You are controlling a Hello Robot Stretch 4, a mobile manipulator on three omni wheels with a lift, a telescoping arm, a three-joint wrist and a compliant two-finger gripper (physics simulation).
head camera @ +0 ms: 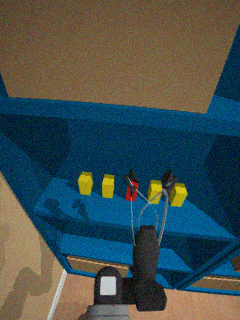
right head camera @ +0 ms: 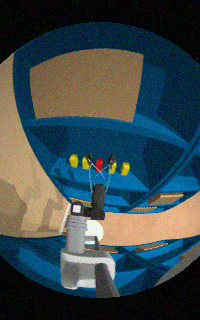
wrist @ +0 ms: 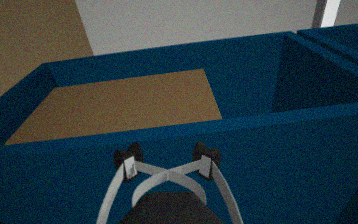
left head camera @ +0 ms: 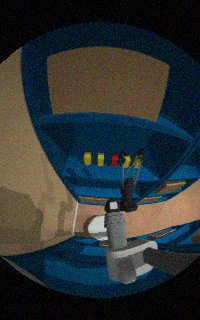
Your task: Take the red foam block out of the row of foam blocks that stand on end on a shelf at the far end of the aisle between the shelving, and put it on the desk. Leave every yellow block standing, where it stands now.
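Pixels of known places: gripper, between the fingertips: (head camera: 151,168) (right head camera: 100,152) (wrist: 167,154) (left head camera: 132,148); robot's base, origin of its link: (right head camera: 89,230) (left head camera: 101,226).
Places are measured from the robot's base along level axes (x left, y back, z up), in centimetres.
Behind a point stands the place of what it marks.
The red foam block (head camera: 132,193) (left head camera: 114,160) {x -9.3, y -50.7, z 103.8 cm} (right head camera: 99,165) {x -9.8, y -50.7, z 103.4 cm} stands upright in the middle of the row on the blue shelf (head camera: 117,213) {x -3.1, y -44.4, z 96.3 cm}. Two yellow blocks (head camera: 85,184) {x 10.9, y -53.8, z 103.5 cm} (head camera: 108,186) {x 1.0, y -52.3, z 104.2 cm} stand to its left and two more (head camera: 155,193) {x -18.8, y -49.3, z 103.5 cm} (head camera: 178,195) {x -28.3, y -47.8, z 104.0 cm} to its right. My gripper (head camera: 150,180) {x -9.0, y -34.1, z 130.9 cm} (left head camera: 132,155) (right head camera: 100,160) (wrist: 167,154) {x -9.0, y -34.1, z 130.9 cm} is open and empty. Its fingers overlap the row in the head views, with the left finger in front of the red block's top in the head camera view. The blocks do not show in the wrist view. The desk cannot be made out.
A blue shelf edge (head camera: 120,118) {x -1.9, y -39.7, z 139.9 cm} (wrist: 270,118) {x -26.7, y -36.0, z 140.5 cm} runs above the row, with a brown panel (head camera: 115,55) {x -0.5, y -42.0, z 151.0 cm} (wrist: 125,105) {x 0.5, y -42.1, z 153.9 cm} behind it. A tan wall (head camera: 15,240) {x 39.5, y -36.1, z 87.3 cm} stands at the left. Lower shelves (head camera: 90,247) {x 12.3, y -47.6, z 50.6 cm} hold flat brown boxes. Wooden floor (head camera: 75,295) {x 26.9, y -30.0, z -2.8 cm} shows below.
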